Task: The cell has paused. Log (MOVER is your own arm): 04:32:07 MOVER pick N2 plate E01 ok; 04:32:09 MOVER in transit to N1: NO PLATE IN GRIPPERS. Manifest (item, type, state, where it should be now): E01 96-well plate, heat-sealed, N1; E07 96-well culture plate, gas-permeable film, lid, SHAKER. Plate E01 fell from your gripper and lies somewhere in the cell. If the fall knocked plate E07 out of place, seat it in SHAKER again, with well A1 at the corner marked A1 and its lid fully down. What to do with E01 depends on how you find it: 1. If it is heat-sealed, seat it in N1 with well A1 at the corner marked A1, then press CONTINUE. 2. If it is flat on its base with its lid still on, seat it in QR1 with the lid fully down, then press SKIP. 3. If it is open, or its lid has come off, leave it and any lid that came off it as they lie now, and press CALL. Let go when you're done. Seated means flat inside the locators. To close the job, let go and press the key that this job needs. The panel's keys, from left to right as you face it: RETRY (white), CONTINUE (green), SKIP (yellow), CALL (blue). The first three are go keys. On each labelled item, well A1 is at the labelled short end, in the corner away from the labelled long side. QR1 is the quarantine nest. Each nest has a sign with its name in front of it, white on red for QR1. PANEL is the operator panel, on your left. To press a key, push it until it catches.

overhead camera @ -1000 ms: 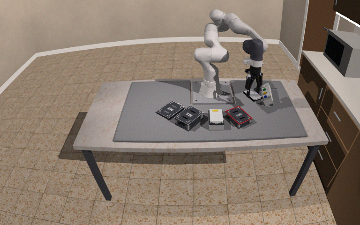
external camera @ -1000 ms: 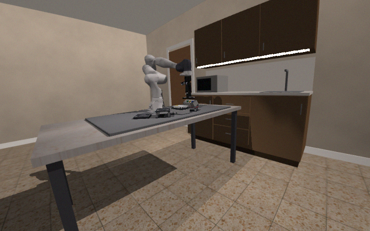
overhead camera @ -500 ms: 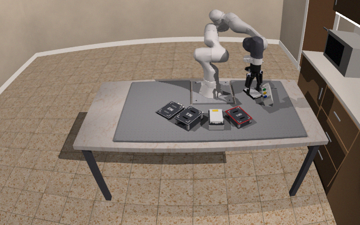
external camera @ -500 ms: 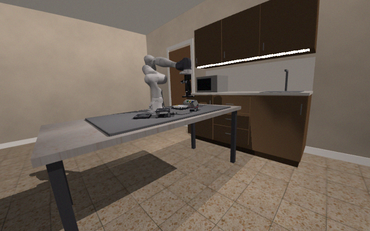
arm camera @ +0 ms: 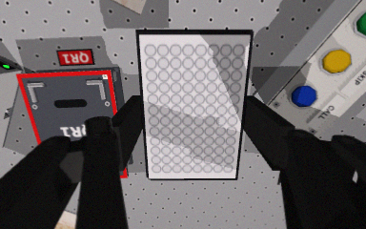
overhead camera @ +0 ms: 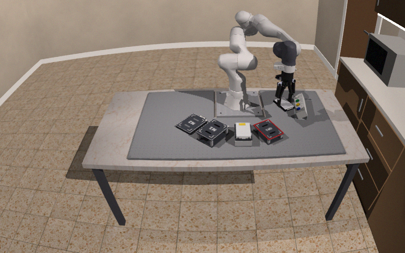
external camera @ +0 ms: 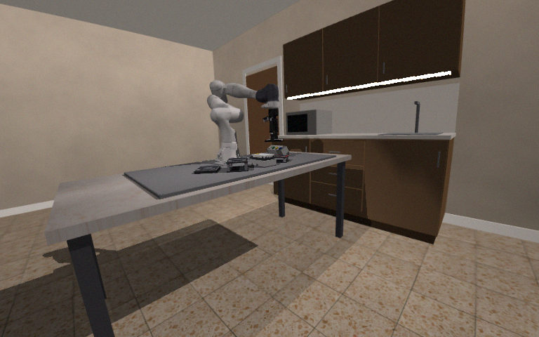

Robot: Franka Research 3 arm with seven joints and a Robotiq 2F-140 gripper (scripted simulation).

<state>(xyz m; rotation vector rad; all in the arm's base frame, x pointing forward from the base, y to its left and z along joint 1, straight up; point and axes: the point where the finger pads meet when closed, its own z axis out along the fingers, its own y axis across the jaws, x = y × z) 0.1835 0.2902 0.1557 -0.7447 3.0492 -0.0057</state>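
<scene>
Now: hand 2 cm above the plate E01. From my hand the other things lie so: yellow key 11 cm behind, 13 cm to the left, 10 cm below; blue CALL key 6 cm behind, 12 cm to the left, 10 cm below; green continue key 16 cm behind, 14 cm to the left, 10 cm below.
</scene>
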